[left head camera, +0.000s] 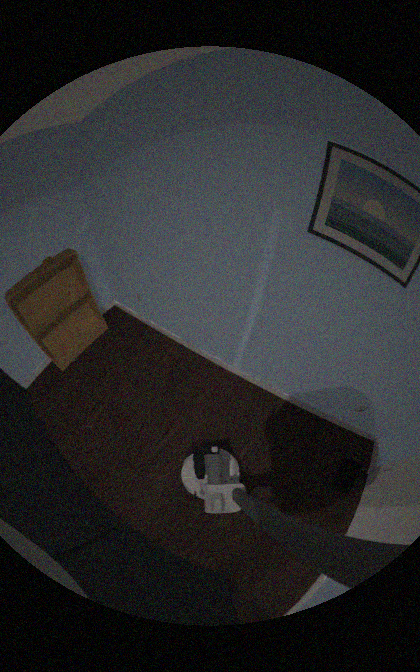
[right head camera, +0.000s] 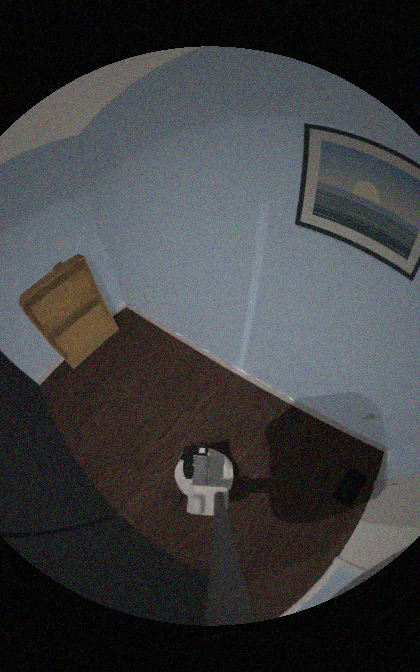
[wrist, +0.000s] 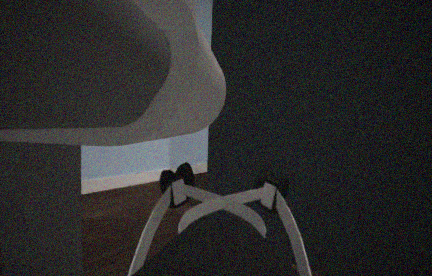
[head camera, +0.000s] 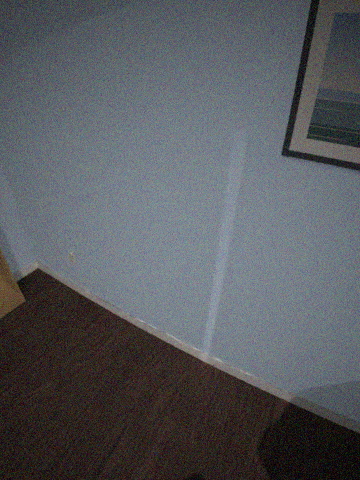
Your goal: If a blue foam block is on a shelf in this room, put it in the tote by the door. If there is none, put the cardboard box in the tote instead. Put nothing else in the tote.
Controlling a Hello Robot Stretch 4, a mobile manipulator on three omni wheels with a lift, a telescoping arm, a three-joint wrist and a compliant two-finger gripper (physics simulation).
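Places are measured from the robot's base along level axes (x right, y ahead, z up), in metres.
Pixels of known places: gripper, fingertip midpoint: (left head camera: 203, 500) (wrist: 223, 179).
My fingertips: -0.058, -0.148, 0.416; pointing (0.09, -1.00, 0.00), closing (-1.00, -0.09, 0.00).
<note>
Ahead of a thing's pixels: the offset from my fingertips to its top centre, as dx, dy, dz. "pt": to the spot under its first point. Level surfaces: height alone.
My gripper (wrist: 223, 179) is open and empty in the wrist view, its two dark fingertips apart. A wooden shelf unit (head camera: 7, 295) (left head camera: 75, 340) (right head camera: 87, 340) stands by the wall at the left. A small brownish shape (left head camera: 48, 260) (right head camera: 59, 266) shows at its top edge, too dim to identify. No blue foam block can be made out on it. A small dark box shape {+1.319, -0.152, -0.343} (right head camera: 350, 486) lies in shadow near the right wall in the right head view; I cannot tell whether it is the tote. The cardboard box cannot be identified in these views.
A large dark panel {pt -1.271, +0.031, +0.009} (left head camera: 30, 450) (right head camera: 35, 440) (wrist: 320, 100) fills the lower left of both side head views and the right of the wrist view. A framed sunset picture (head camera: 345, 75) (left head camera: 370, 210) (right head camera: 360, 195) hangs on the blue wall (head camera: 150, 175). Dark wooden floor {dz -0.443} (head camera: 125, 400) runs along it.
</note>
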